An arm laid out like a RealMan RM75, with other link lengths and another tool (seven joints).
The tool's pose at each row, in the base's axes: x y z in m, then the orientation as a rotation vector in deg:
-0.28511 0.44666 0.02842 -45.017 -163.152 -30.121
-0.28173 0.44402 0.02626 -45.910 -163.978 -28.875
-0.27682 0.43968 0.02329 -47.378 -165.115 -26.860
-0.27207 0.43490 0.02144 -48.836 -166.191 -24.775
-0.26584 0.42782 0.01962 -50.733 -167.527 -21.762
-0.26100 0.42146 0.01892 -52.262 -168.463 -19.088
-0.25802 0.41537 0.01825 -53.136 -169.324 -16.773
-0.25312 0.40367 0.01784 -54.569 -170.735 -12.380
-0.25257 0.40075 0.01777 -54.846 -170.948 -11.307
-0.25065 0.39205 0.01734 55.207 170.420 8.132
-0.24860 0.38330 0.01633 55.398 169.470 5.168
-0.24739 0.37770 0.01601 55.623 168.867 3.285
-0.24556 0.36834 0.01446 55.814 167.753 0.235
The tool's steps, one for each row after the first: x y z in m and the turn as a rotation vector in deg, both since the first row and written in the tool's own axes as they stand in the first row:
-0.00461 -0.00100 0.00089 0.634 -1.087 0.340
-0.01151 -0.00281 0.00185 1.660 -2.695 0.958
-0.01823 -0.00472 0.00161 2.716 -4.273 1.580
-0.02728 -0.00770 0.00043 4.257 -6.328 2.408
-0.03456 -0.01050 -0.00146 5.646 -7.916 3.120
-0.04011 -0.01403 -0.00321 6.874 -9.199 3.455
-0.04989 -0.02100 -0.00734 9.215 -11.425 4.016
-0.05174 -0.02308 -0.00837 9.810 -11.839 4.155
-0.05757 -0.02919 -0.01125 11.496 -13.187 4.485
-0.06366 -0.03544 -0.01362 13.015 -14.653 4.758
-0.06739 -0.03940 -0.01543 13.997 -15.540 5.007
-0.07370 -0.04642 -0.01751 15.575 -17.106 5.311

